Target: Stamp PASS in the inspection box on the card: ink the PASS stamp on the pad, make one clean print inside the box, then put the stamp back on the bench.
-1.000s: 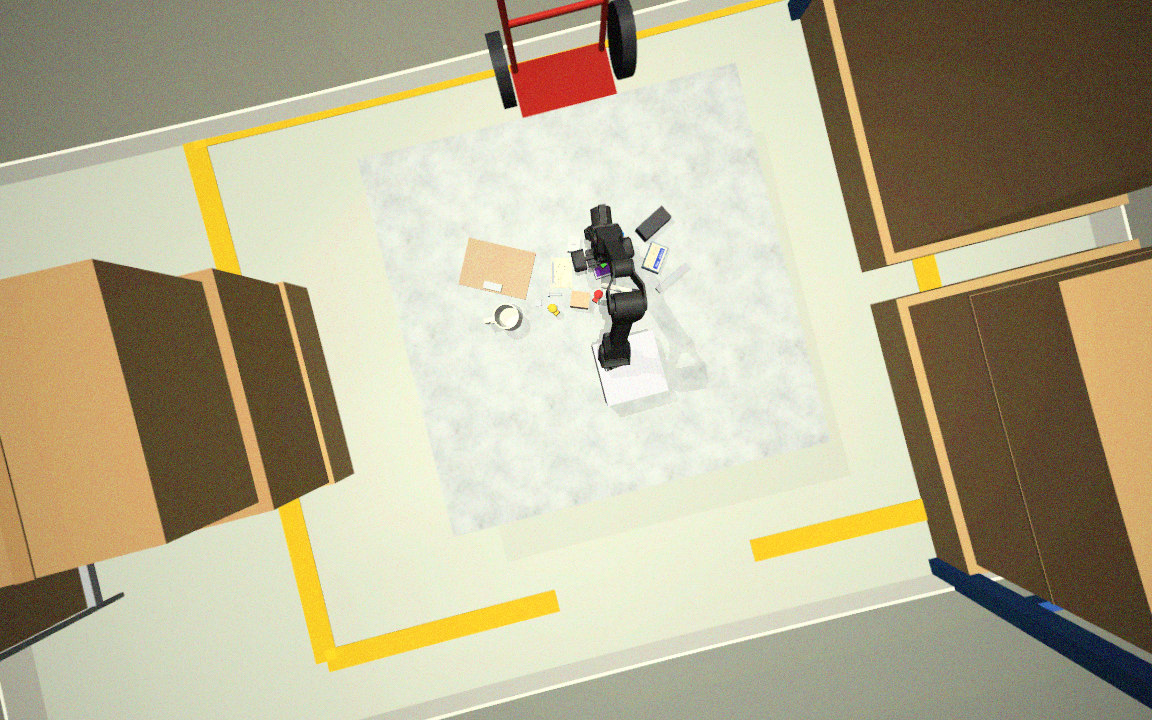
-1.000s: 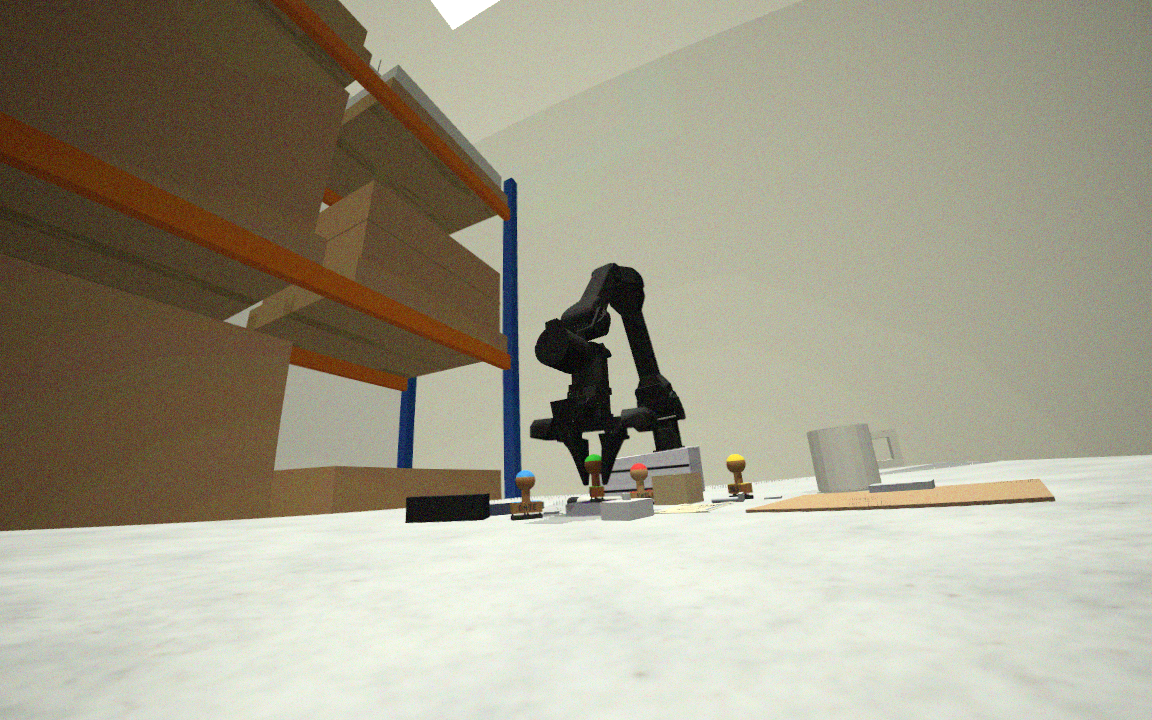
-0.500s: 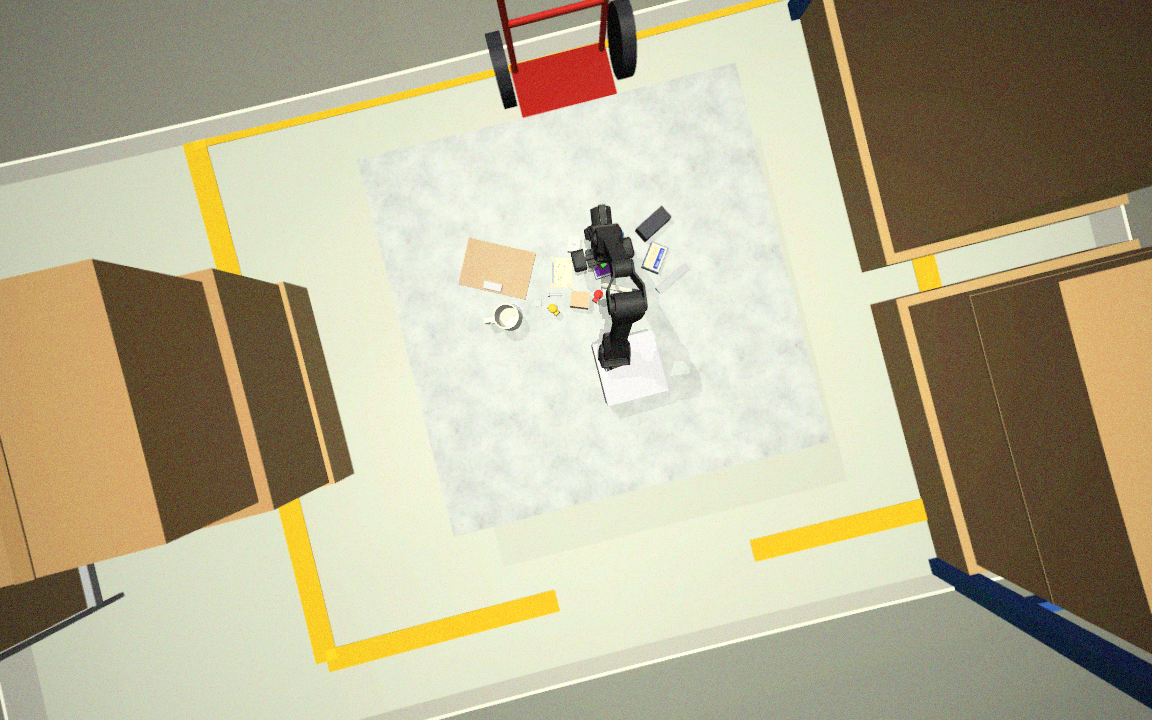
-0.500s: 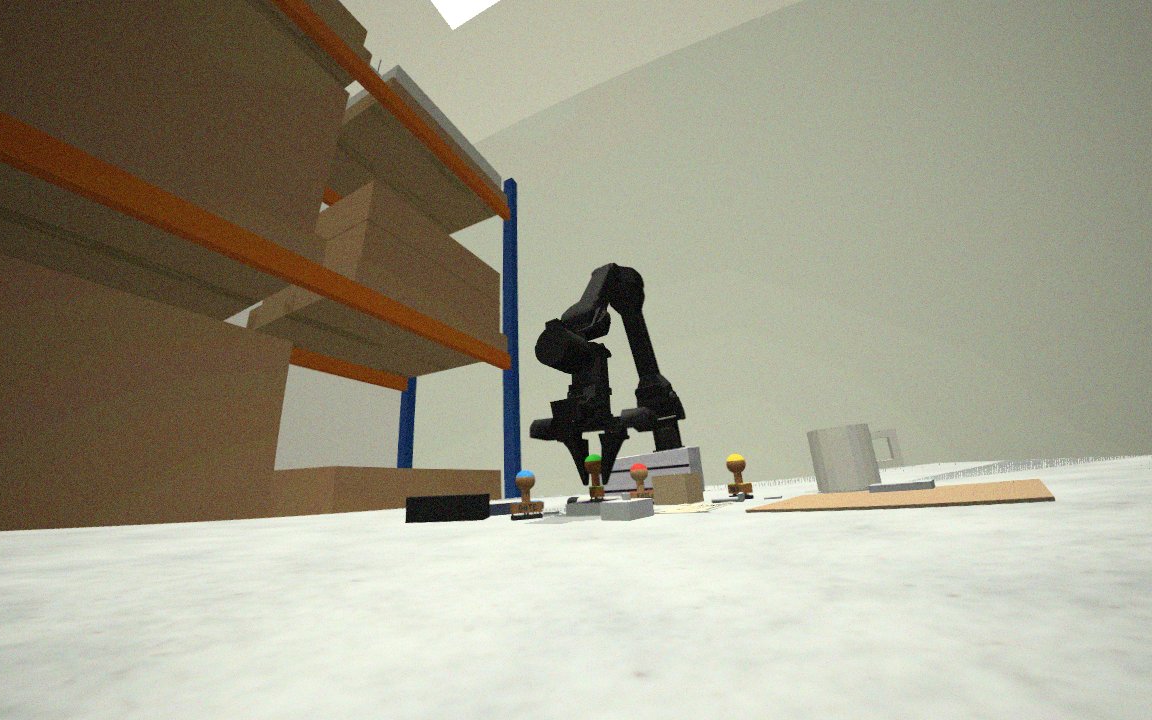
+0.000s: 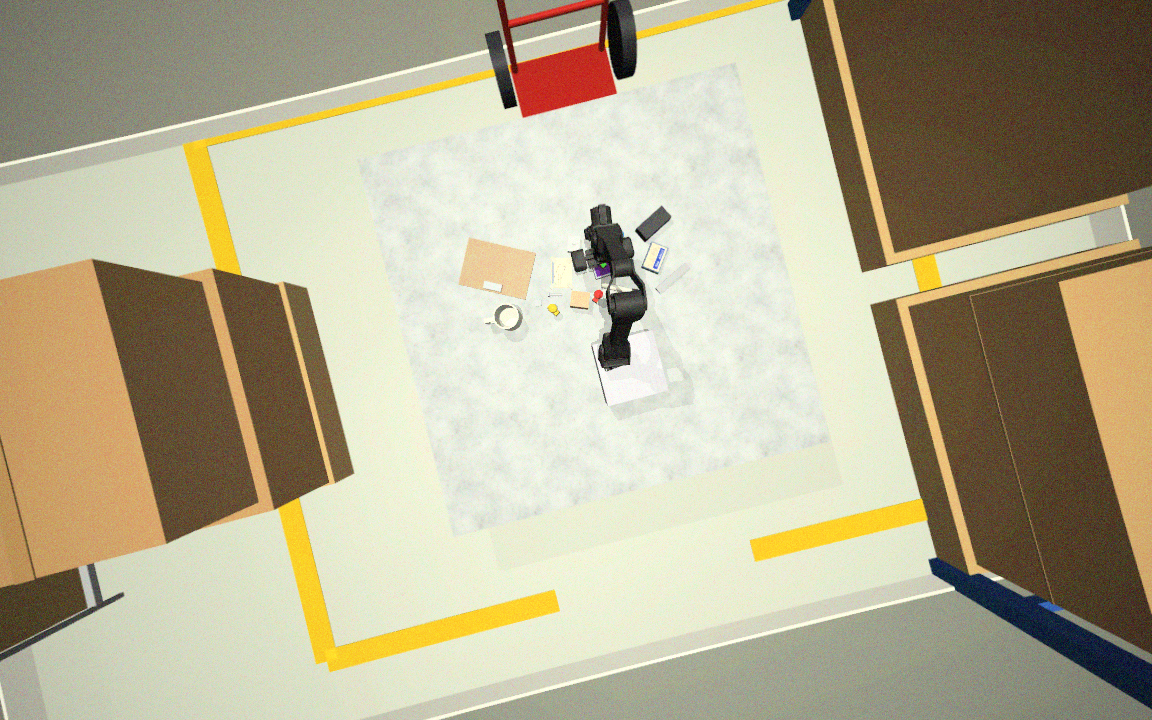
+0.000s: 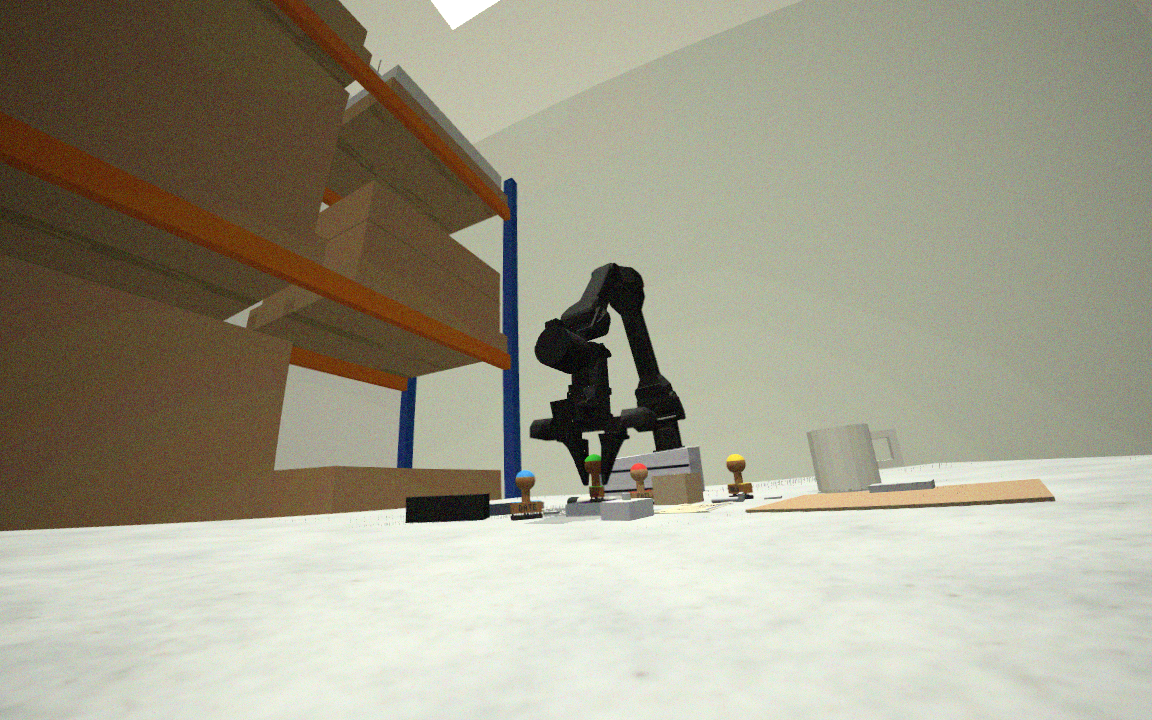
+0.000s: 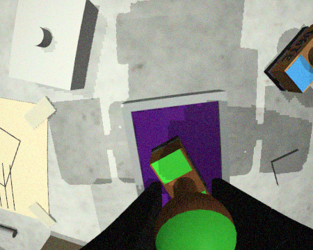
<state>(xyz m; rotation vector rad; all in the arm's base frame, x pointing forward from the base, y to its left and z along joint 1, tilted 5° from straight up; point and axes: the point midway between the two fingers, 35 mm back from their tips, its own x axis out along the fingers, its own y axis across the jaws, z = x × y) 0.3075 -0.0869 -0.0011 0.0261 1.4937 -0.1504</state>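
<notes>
Right now the purple ink pad is 30 mm below my gripper tip. Round my gripper tip: blue-knobbed stamp: 80 mm to the right, 50 mm ahead, 20 mm below; then red-knobbed stamp: 100 mm behind, 50 mm to the left, 20 mm below; then green-knobbed stamp: right at my gripper tip.
</notes>
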